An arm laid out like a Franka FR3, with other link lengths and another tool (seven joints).
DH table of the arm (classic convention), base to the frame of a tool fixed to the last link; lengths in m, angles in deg. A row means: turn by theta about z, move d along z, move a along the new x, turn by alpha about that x. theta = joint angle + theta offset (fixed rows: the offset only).
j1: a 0  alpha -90  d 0.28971  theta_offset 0
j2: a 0  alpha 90  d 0  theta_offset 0
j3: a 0.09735  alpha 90  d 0.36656  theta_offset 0
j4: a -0.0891  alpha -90  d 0  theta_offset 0
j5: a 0  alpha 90  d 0.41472  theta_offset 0
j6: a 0.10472  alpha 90  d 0  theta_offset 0
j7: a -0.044  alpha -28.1  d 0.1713  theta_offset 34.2
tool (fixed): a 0  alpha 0  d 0.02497  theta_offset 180
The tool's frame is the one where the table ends.
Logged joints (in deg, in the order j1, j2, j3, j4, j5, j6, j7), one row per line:
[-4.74, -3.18, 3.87, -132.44, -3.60, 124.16, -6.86]
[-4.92, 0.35, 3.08, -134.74, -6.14, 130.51, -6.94]
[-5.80, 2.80, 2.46, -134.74, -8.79, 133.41, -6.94]
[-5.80, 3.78, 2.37, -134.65, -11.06, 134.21, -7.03]
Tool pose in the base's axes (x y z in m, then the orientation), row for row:
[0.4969, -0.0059, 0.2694, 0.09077, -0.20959, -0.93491, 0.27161]
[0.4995, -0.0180, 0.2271, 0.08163, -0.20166, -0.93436, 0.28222]
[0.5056, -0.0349, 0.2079, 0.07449, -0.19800, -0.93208, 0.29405]
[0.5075, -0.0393, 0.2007, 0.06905, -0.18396, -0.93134, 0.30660]
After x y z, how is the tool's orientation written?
As a quaternion, w x y z.
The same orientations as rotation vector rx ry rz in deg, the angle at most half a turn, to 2 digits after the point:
[-35.69, -159.20, 46.25]
[-34.53, -159.97, 48.32]
[-34.04, -160.26, 50.56]
[-31.73, -160.65, 52.89]

